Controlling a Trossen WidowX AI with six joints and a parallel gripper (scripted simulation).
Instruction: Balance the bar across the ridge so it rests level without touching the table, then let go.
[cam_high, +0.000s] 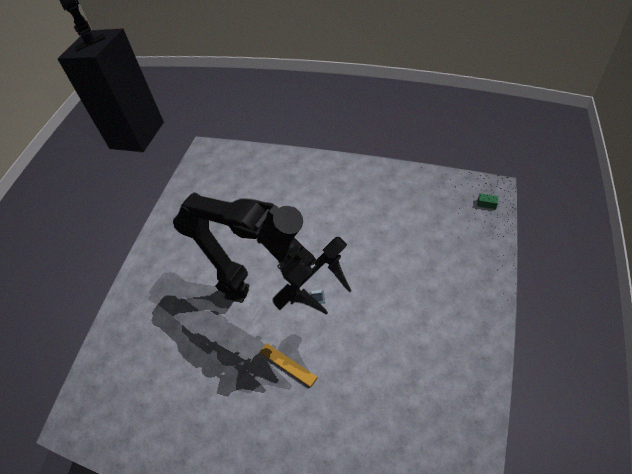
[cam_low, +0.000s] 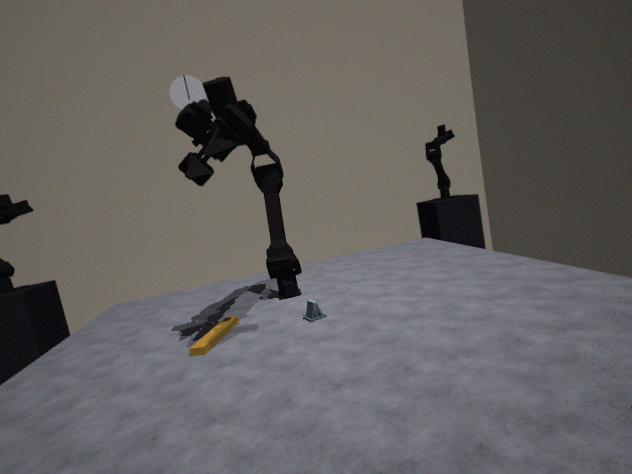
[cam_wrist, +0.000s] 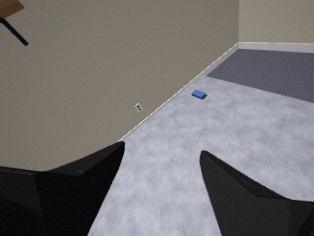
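The yellow bar lies 150 mm behind my gripper tip, 50 mm to the right of it and 360 mm below it. The rest, counted from my gripper tip: green block (360 mm ahead, 640 mm to the left, 350 mm below).
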